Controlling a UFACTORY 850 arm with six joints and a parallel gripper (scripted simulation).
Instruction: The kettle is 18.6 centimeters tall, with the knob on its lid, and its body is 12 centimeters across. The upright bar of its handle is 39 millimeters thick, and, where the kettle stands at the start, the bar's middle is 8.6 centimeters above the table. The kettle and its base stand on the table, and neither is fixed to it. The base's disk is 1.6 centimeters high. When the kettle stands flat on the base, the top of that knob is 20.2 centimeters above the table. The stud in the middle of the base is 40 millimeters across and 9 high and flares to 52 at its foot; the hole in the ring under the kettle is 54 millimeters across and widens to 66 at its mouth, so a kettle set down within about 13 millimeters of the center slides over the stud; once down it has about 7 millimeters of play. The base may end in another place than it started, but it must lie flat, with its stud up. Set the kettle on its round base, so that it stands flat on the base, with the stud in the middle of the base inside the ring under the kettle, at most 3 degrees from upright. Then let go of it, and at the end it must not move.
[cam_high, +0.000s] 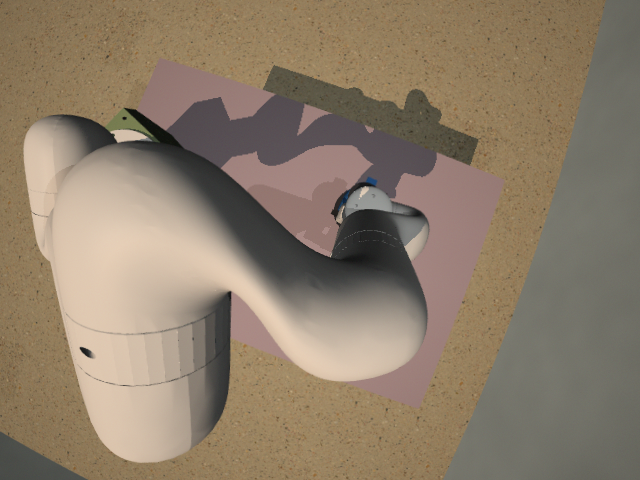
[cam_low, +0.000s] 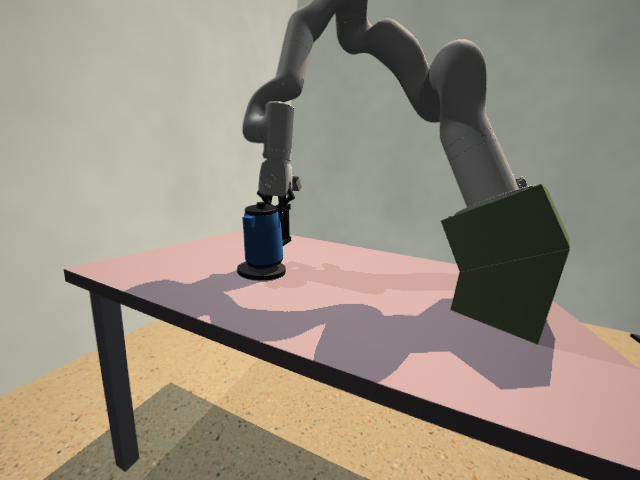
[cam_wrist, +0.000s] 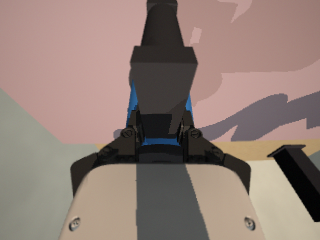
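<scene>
My gripper is now 20 mm to the right of the blue kettle and 60 mm above it. Round my hand: round black base 60 mm to the left, 180 mm below.
</scene>
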